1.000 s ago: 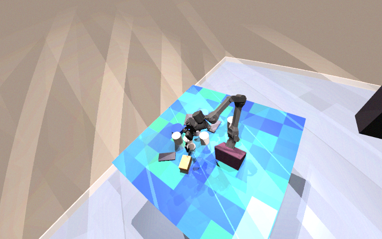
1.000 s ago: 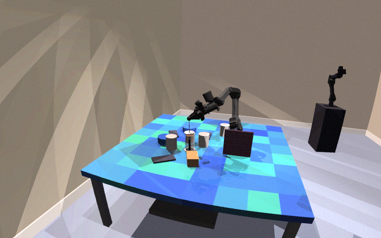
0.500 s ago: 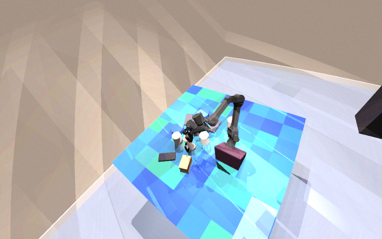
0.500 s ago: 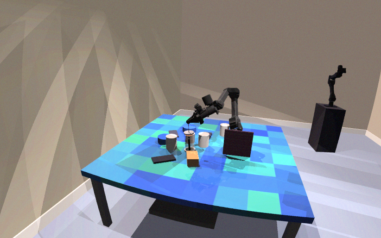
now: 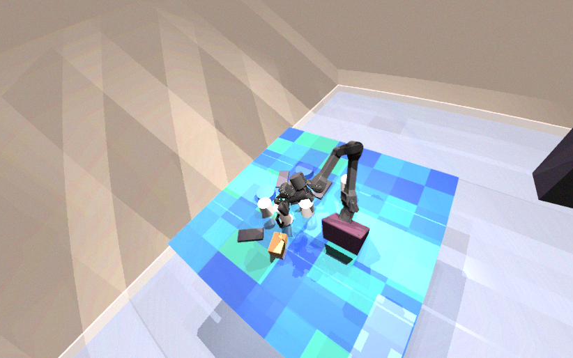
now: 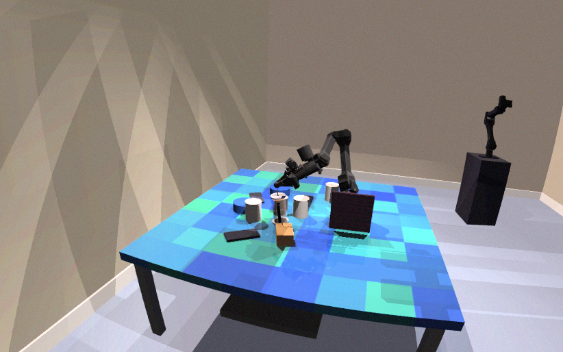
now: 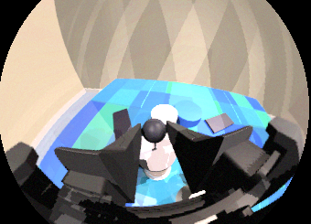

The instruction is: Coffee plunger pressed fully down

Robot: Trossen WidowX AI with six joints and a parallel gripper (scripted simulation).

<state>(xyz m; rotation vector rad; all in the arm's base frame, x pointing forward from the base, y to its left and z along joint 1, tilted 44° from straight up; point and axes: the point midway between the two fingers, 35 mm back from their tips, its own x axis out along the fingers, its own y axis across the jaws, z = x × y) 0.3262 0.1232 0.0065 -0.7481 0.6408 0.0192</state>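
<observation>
Right now my gripper tip is 2 cm past the coffee press, 1 cm to the right of it and 10 cm above it. From my gripper tip the other things lie so: tan box: 7 cm behind, 15 cm to the left, 17 cm below.
</observation>
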